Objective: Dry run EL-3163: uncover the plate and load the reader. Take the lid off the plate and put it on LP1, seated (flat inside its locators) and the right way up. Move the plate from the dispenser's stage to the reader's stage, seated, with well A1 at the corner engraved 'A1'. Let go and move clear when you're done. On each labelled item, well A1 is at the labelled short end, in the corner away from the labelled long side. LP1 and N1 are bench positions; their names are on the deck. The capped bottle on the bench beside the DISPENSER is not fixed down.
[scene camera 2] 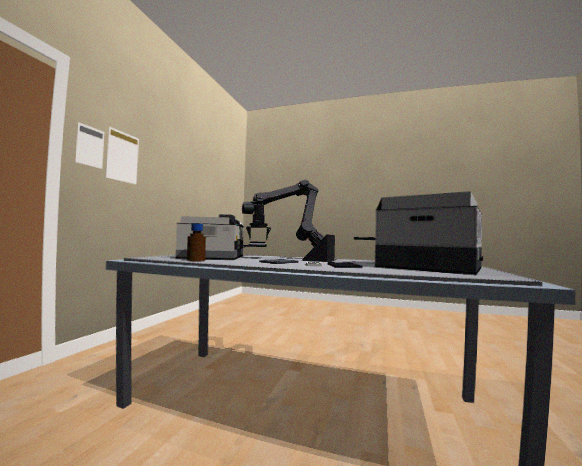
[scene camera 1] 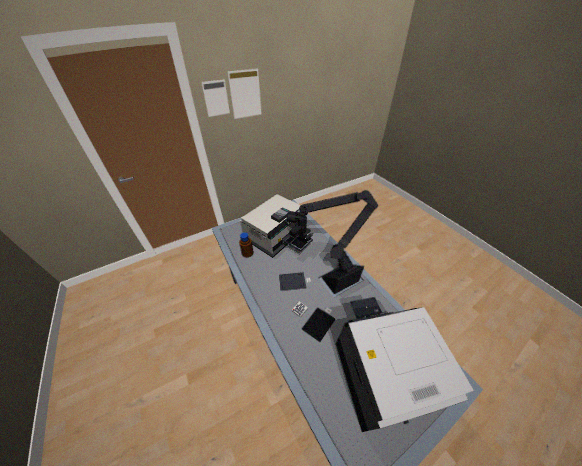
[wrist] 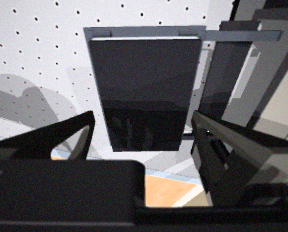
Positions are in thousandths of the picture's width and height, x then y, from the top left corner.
Labels:
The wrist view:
my gripper: 498,498
dark see-through lid: 505,369

